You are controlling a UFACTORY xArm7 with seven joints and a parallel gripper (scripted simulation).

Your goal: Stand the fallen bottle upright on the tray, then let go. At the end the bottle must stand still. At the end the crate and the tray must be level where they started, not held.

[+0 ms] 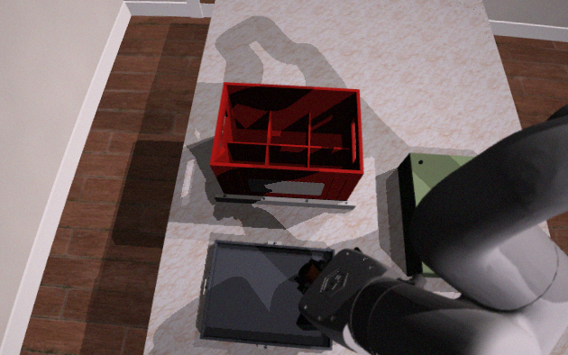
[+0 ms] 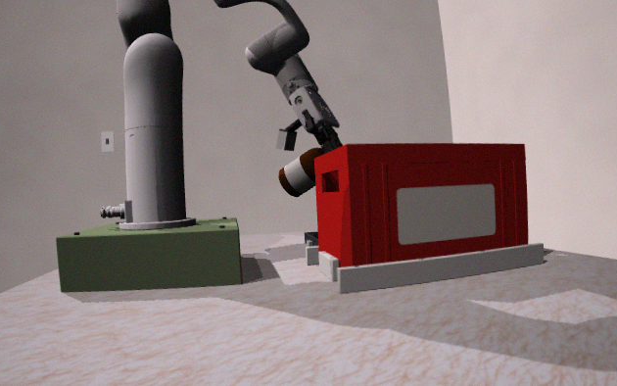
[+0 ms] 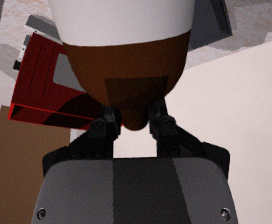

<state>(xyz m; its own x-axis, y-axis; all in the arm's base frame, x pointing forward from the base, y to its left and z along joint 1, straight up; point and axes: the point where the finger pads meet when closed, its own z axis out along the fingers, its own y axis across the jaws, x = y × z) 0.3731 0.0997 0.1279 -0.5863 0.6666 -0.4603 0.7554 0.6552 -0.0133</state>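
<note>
Right now my hand is 40 mm to the right of the brown bottle, 30 mm past it and 30 mm above it. From my hand the other things lie so: red crate 280 mm to the right, 120 mm below; dark grey tray 190 mm below, 70 mm ahead.
</note>
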